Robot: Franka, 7 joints.
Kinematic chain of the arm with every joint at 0, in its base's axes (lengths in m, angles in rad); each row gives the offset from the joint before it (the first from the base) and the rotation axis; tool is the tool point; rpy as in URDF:
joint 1: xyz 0 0 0.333 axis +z
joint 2: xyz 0 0 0 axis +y
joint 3: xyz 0 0 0.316 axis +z
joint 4: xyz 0.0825 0 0 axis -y
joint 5: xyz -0.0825 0 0.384 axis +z
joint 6: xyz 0 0 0 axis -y
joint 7: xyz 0.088 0 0 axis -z
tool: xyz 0 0 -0.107 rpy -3.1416 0 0
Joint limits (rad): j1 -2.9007..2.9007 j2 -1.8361..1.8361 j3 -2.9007..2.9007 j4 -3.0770..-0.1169 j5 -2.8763..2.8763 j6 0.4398..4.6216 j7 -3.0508..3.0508
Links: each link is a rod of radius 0.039 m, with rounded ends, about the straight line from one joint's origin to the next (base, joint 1, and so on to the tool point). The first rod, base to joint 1, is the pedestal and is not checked.
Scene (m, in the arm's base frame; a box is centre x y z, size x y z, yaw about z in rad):
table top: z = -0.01
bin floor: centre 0.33 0.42 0 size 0.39 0.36 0.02 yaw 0.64
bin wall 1: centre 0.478 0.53 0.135 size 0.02 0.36 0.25 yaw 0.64
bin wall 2: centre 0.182 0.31 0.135 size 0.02 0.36 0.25 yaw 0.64
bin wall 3: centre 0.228 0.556 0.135 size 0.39 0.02 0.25 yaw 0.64
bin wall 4: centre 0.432 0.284 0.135 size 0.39 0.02 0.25 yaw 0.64
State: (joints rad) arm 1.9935 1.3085 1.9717 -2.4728 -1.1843 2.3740 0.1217
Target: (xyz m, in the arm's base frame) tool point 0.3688 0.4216 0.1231
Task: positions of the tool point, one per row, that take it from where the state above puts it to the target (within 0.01 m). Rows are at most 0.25 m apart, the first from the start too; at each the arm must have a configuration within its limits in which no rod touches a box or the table.
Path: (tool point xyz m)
1: -0.4490 -0.1611 0.4896
2: -0.5002 -0.0473 0.4971
3: -0.5201 0.0624 0.4990
4: -0.5200 0.1638 0.4817
5: -0.5021 0.2635 0.4342
6: -0.4544 0.3645 0.3529
7: -0.3314 0.4557 0.4830
8: -0.1565 0.5126 0.5591
9: 0.0410 0.5289 0.5624
10: 0.2264 0.4994 0.4940
11: 0.3688 0.4216 0.3742
12: 0.3827 0.4283 0.2509
13: 0.3688 0.4216 0.1231

